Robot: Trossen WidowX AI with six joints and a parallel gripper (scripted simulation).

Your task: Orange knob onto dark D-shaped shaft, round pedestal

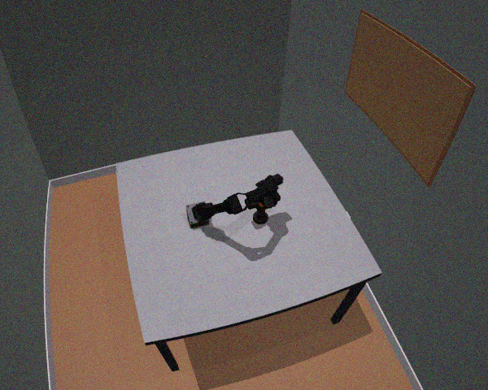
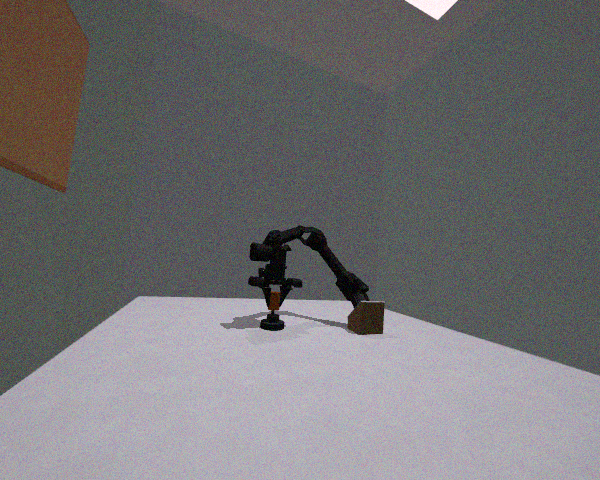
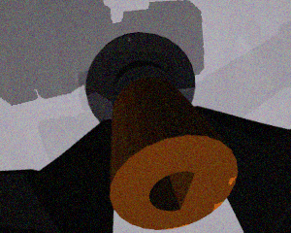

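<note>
Now: the pedestal 40 mm below my gripper tip. From my gripper tip the other things lie so: orange knob: 20 mm above.
</note>
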